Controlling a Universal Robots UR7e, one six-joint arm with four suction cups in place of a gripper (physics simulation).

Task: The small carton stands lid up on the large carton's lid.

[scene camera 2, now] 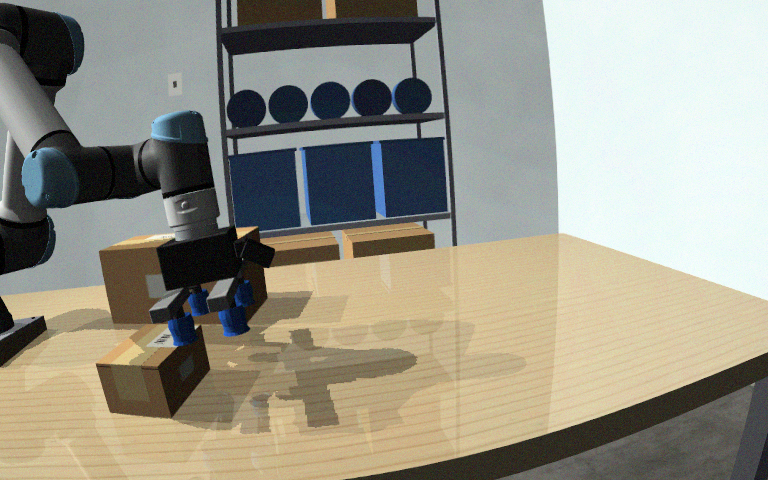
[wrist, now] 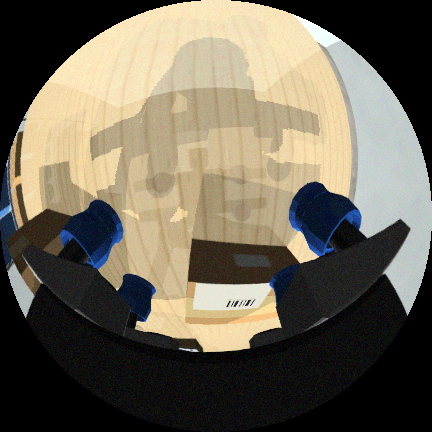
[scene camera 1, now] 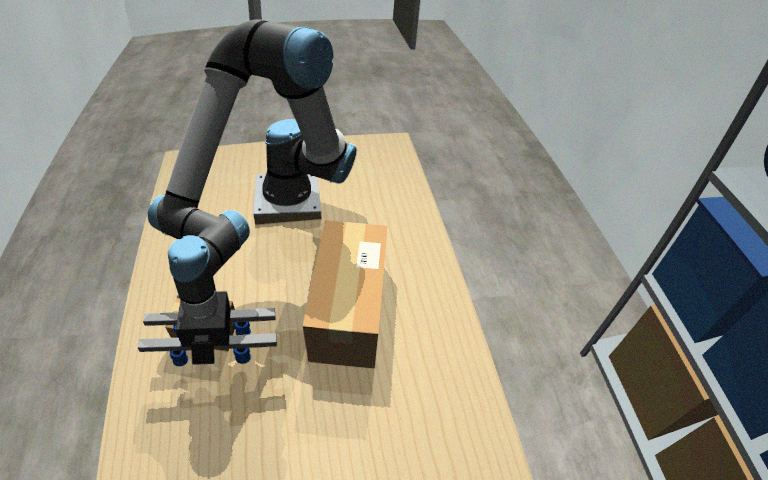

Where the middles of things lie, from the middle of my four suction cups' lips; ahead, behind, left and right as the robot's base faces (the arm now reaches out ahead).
Now: suction cup 90 mm past the small carton (scene camera 2: 146, 375), 60 mm above it and 40 mm to the left of it. The rest, counted from my suction cup: large carton (scene camera 1: 341, 324): 320 mm to the left, 130 mm behind, 20 mm below.
